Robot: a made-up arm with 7 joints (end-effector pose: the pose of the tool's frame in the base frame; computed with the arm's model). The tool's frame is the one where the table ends. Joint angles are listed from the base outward.
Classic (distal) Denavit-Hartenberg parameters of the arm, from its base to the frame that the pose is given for. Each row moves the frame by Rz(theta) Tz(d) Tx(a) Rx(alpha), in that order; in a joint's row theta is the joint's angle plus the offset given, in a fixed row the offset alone. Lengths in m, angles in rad.
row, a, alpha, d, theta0
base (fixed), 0.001, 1.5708, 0.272, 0
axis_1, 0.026, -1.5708, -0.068, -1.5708
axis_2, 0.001, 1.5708, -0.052, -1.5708
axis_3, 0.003, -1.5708, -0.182, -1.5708
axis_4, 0, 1.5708, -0.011, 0
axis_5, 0.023, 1.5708, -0.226, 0
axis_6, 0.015, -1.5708, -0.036, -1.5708
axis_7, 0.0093, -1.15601, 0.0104, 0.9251
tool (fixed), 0, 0, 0.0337, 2.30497
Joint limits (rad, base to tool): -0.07..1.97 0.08..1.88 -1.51..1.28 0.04..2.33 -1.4..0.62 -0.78..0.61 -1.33..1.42
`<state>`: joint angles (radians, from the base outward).
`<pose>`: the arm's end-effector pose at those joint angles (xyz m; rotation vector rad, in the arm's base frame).
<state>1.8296 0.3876 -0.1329 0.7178 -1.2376 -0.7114 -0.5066</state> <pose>0.3858 0.2321 0.4303 -0.6047 2.1349 0.5145</pose>
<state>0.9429 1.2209 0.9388 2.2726 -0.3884 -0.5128 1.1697</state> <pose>-0.0435 0.2031 0.3860 -1.6443 1.8238 1.5373</pose>
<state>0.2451 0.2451 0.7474 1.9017 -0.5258 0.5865 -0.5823</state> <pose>0.1730 0.2496 0.1408 2.0782 -2.0511 1.0928</pose>
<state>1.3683 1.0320 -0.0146 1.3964 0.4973 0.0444 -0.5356</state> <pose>0.2422 0.2284 0.4017 -0.3545 2.2572 -1.0265</pose>
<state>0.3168 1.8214 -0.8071 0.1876 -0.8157 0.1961 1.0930</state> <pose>-0.0744 0.4424 0.3483 1.2962 0.4854 -0.1772</pose>
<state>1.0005 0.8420 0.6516 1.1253 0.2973 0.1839 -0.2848</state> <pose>0.2290 0.3344 0.2907 -0.7119 2.2138 -1.6363</pose>
